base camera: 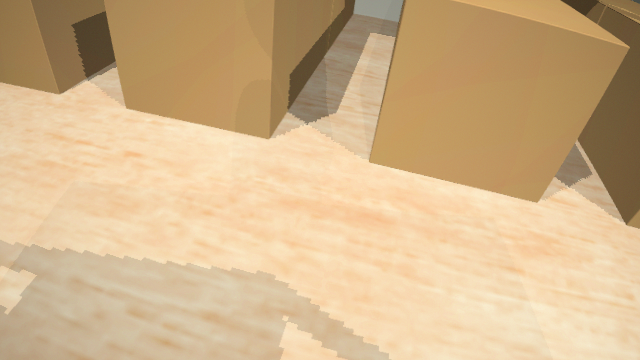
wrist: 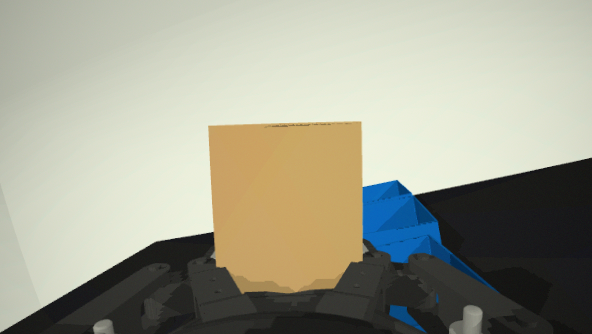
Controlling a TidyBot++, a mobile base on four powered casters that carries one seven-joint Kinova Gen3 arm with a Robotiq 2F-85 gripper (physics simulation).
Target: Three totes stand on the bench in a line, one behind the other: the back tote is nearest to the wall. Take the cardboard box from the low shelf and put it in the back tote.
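Frame: origin at the arm's base, x ahead, y left, z up, level; centimetres.
Seen in the pictures: gripper, fingertip midpoint: (wrist: 290,249).
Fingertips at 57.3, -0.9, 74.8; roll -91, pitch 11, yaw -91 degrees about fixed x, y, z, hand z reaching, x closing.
Note:
Pixels of each thing's top centre, then the offset from my fingertips to it, as dx, dy, dz. Level surfaces: height alone.
- cardboard box, middle of its top: (wrist: 264,118) -2.5, -0.4, +7.5
- back tote, middle of its top: (wrist: 352,196) +65.3, -16.7, -13.0
- middle tote, middle of its top: (wrist: 353,219) +43.8, -11.8, -13.0
- front tote, middle of its top: (wrist: 344,285) +17.9, -4.3, -13.0
- dark bench top, its level: dz -23.0
- light wood-look floor, its level: dz -114.4
My gripper (wrist: 290,249) is shut on the cardboard box (wrist: 287,200), a plain tan box that stands out upright between the fingers in the middle of the wrist view. Three blue totes show in part to the right of and behind the box: the back tote (wrist: 381,193) is farthest and smallest, the middle tote (wrist: 387,217) comes before it, and the front tote (wrist: 417,251) is nearest, partly behind the right finger linkage. The held box hides their left parts. The box is not over the visible part of the back tote. The totes do not show in the base camera view.
The dark bench top (wrist: 525,215) runs beside the totes, with a pale wall (wrist: 300,60) beyond. In the base camera view, large cardboard boxes (base camera: 195,65) (base camera: 490,105) stand in a row on the light wood-look floor (base camera: 300,210), with narrow gaps between them.

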